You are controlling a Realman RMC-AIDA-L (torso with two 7-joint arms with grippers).
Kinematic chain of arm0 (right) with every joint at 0, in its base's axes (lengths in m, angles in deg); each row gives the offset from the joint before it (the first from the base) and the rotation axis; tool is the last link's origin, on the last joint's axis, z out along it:
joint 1: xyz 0 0 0.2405 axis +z
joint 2: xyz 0 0 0 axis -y
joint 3: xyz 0 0 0.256 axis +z
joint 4: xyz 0 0 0 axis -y
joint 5: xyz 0 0 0.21 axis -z
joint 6: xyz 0 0 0 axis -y
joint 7: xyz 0 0 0.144 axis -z
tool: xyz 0 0 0
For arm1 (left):
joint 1: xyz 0 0 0.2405 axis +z
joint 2: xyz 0 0 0 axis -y
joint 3: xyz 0 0 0.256 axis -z
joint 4: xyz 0 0 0 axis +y
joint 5: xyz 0 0 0.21 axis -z
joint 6: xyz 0 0 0 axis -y
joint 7: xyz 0 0 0.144 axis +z
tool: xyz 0 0 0
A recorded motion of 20 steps. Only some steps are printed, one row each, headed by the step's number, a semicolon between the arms.
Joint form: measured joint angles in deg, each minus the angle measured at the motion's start. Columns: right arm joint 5, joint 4, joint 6, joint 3, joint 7, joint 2, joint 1; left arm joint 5, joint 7, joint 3, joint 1, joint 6, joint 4, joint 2.
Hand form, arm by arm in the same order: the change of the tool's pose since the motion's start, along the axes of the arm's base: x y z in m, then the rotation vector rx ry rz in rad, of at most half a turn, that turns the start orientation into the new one. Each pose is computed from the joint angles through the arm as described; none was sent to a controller.
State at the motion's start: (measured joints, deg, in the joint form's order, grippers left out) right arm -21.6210 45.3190 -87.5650 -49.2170 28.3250 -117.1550 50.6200; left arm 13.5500 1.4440 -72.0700 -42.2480 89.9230 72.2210 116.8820
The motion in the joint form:
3: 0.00 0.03 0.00 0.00 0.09 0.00 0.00; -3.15 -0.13 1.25 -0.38 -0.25 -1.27 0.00
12: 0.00 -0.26 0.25 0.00 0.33 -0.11 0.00; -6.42 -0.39 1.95 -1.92 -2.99 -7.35 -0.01
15: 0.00 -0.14 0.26 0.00 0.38 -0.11 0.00; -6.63 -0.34 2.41 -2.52 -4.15 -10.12 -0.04
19: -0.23 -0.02 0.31 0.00 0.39 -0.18 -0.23; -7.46 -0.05 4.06 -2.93 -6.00 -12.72 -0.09
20: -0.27 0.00 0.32 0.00 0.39 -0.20 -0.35; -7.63 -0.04 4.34 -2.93 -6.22 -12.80 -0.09
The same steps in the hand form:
3: -0.0001 0.0001 0.0001 -0.0002 -0.0002 0.0018; -0.0087 0.0021 0.0060 0.0235 0.0389 0.0273
12: 0.0004 -0.0003 -0.0016 -0.0029 0.0008 0.0038; -0.0243 0.0072 0.0010 0.0232 0.0865 0.0677
15: 0.0001 0.0000 -0.0012 -0.0015 0.0004 0.0061; -0.0303 0.0081 -0.0033 0.0147 0.0871 0.0853
19: 0.0007 -0.0007 -0.0016 0.0003 0.0047 0.0043; -0.0389 0.0104 -0.0036 0.0270 0.0846 0.1024
20: 0.0014 -0.0011 -0.0017 0.0005 0.0055 0.0026; -0.0396 0.0109 -0.0029 0.0320 0.0841 0.1032

